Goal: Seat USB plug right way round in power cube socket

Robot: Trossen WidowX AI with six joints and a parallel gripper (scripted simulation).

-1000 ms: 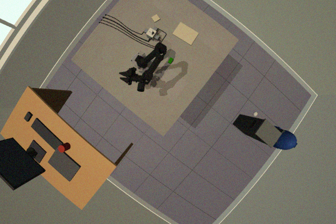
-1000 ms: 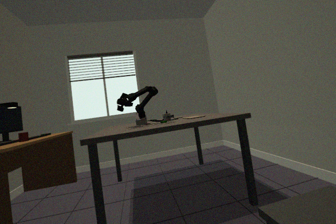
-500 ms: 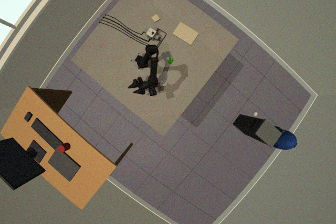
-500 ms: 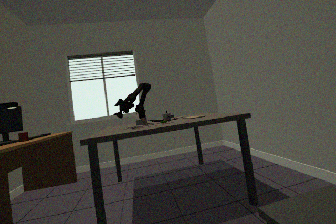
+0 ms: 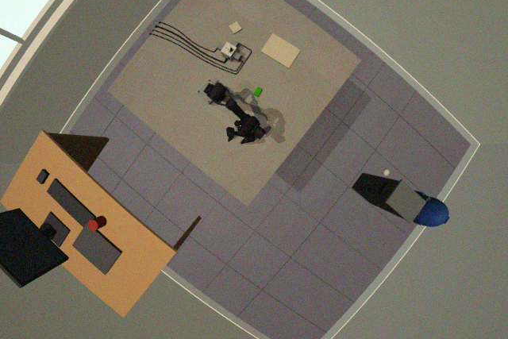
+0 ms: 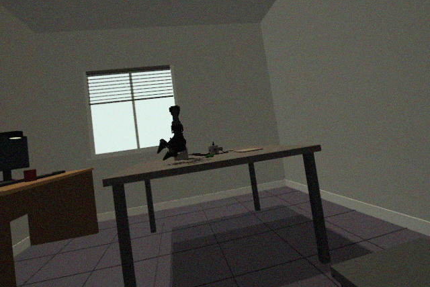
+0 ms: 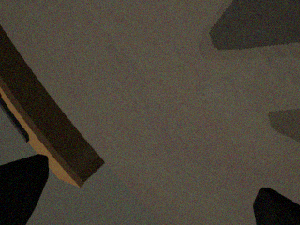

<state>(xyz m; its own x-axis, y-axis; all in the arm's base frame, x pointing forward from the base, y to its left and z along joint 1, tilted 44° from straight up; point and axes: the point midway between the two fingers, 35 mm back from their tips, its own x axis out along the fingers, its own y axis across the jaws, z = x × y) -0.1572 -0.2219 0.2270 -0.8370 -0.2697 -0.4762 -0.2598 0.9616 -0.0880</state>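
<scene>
Right now my gripper tip is 48 cm short of the dark USB plug, 36 cm to the right of it and 3 cm below it. The rest, counted from my gripper tip: tan sheet (69 cm ahead, 11 cm to the left, 6 cm below); then small green block (36 cm ahead, 7 cm to the left, 5 cm below).
</scene>
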